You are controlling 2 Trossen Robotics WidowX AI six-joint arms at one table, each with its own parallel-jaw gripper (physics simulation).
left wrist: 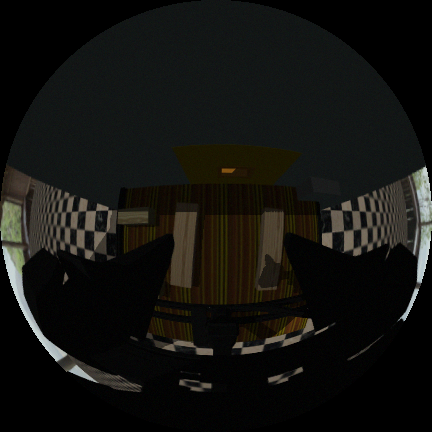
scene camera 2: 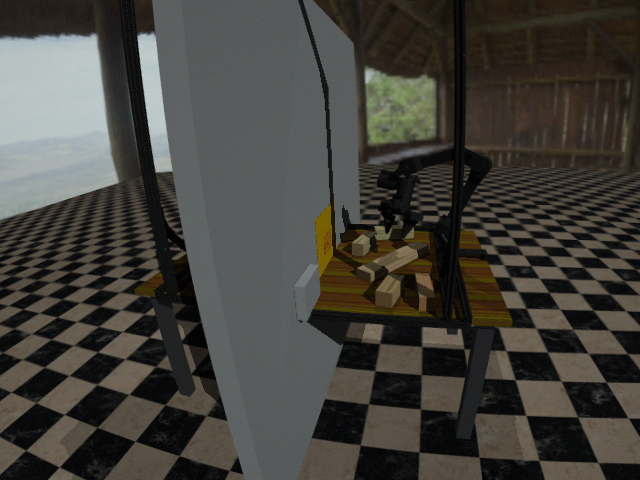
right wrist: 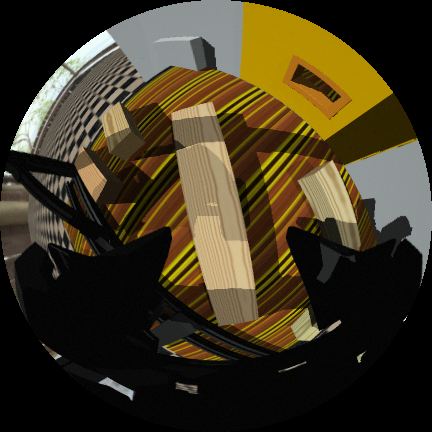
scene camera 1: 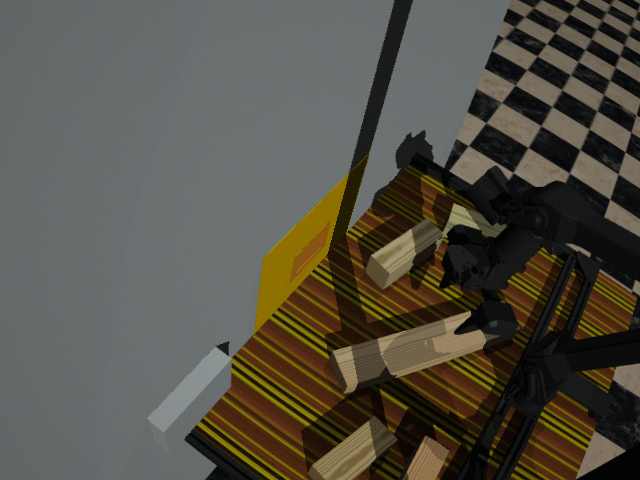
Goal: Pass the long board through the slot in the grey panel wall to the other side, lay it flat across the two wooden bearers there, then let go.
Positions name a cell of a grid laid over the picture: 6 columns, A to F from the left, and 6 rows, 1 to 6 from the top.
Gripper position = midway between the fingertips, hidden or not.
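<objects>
My left gripper is there in the left wrist view (D4). In the right wrist view my left gripper is out of frame. My right gripper, though, is visible in the right wrist view (D4), and I find my right gripper in scene camera 1 (E4) and in scene camera 2 (D3) as well.
</objects>
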